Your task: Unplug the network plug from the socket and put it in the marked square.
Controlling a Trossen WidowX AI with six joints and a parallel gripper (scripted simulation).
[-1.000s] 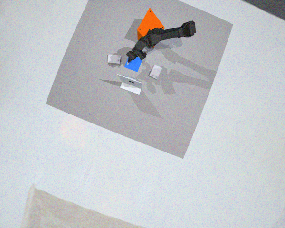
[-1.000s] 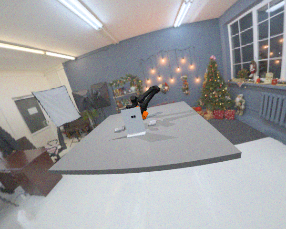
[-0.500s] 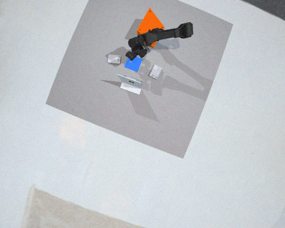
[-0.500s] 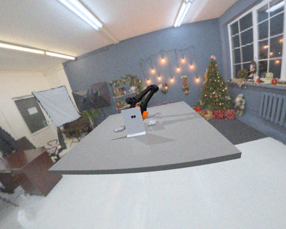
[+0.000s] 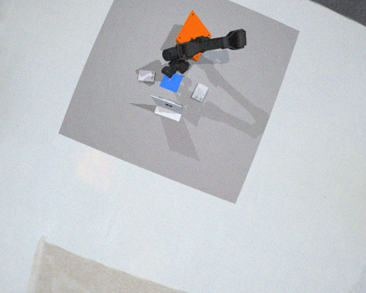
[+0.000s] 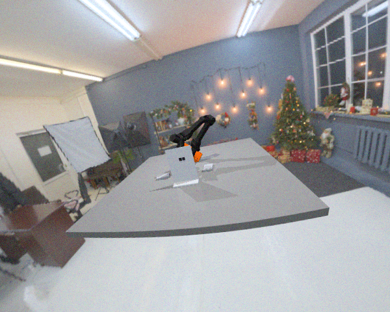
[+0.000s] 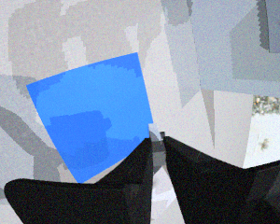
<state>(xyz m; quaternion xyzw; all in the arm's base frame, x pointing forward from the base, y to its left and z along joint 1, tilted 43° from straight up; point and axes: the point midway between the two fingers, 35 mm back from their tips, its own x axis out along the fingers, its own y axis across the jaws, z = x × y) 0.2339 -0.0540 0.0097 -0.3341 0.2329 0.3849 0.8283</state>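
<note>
My gripper tip is 1 cm past the blue marked square and 8 cm above it. From my gripper tip the other things lie so: pale network plug right at my gripper tip; then grey upright panel 18 cm ahead, 8 cm to the left, 3 cm above.
</note>
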